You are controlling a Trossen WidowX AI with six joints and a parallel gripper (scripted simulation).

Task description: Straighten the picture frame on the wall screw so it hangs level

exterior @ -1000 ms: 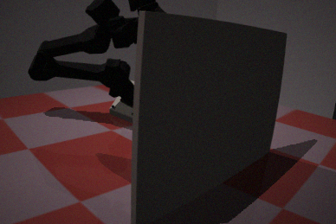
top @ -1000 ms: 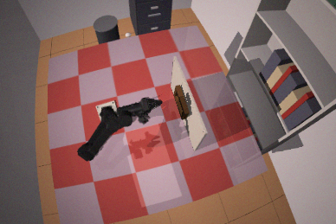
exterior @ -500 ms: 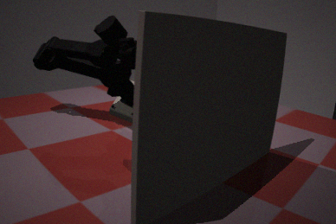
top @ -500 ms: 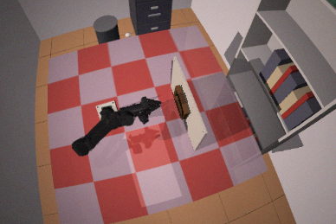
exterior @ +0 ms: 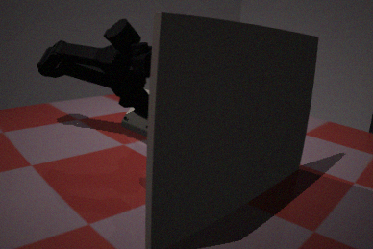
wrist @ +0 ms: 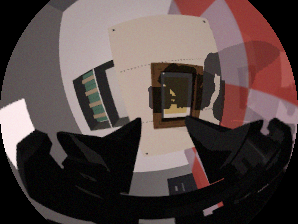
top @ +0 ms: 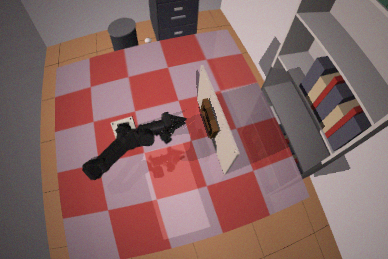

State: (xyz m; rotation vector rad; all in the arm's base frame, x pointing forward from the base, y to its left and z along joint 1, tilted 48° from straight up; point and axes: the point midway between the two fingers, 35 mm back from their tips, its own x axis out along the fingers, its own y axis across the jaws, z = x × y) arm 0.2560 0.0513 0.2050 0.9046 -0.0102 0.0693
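My gripper tip is now 12 cm short of the brown picture frame, 5 cm above it and 1 cm to the right of it. The rest, counted from my gripper tip: cream wall panel: 14 cm ahead, 7 cm below, 1 cm to the right.
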